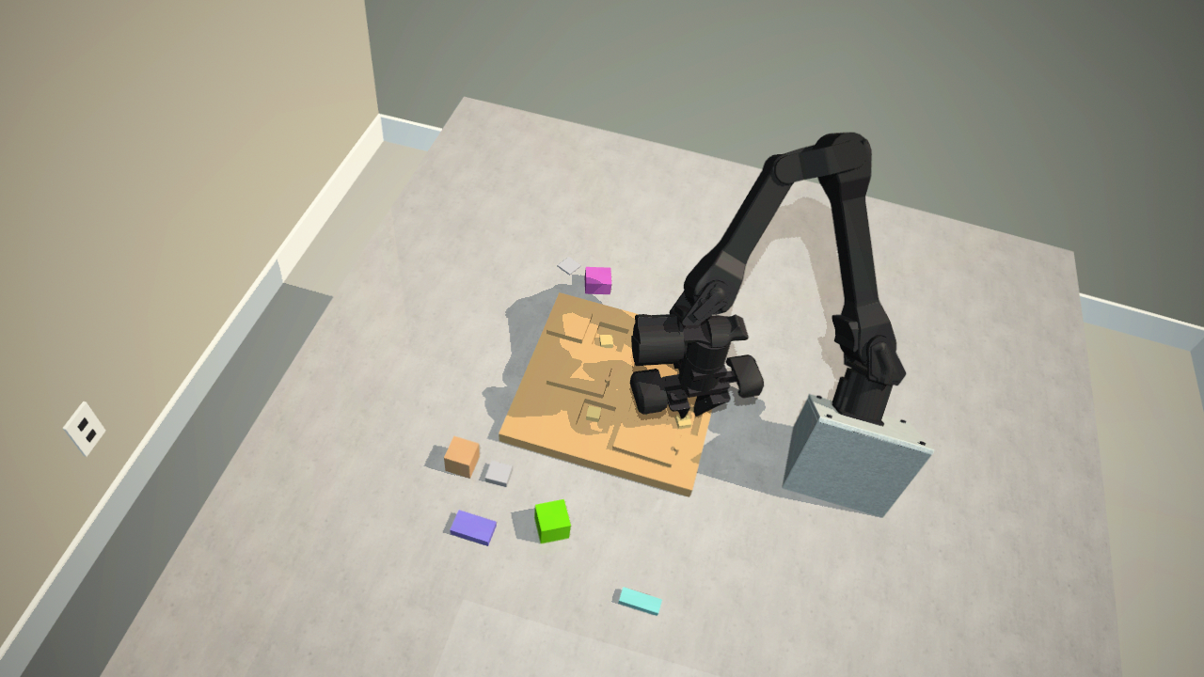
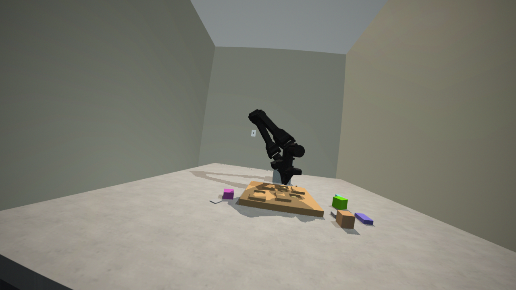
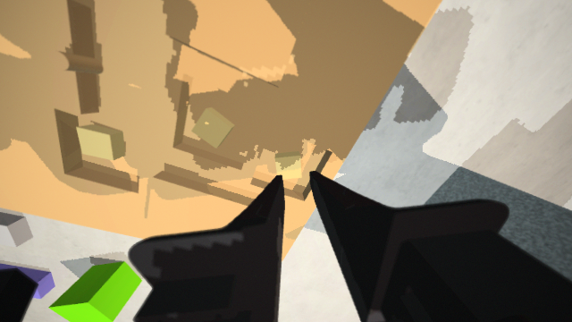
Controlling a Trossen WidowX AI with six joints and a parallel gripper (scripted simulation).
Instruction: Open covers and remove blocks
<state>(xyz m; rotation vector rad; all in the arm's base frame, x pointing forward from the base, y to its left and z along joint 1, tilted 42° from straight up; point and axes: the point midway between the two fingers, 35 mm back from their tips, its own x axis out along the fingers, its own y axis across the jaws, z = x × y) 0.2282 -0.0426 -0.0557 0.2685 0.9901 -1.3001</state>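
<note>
The green block lies 22 cm to the left of my gripper tip, 15 cm ahead of it and 1 cm below it. Round my gripper tip: magenta block (24 cm to the right, 20 cm ahead, 2 cm below); grey block (25 cm ahead, 16 cm to the left, 3 cm below); cyan block (29 cm to the left, 3 cm below, 1 cm ahead).
</note>
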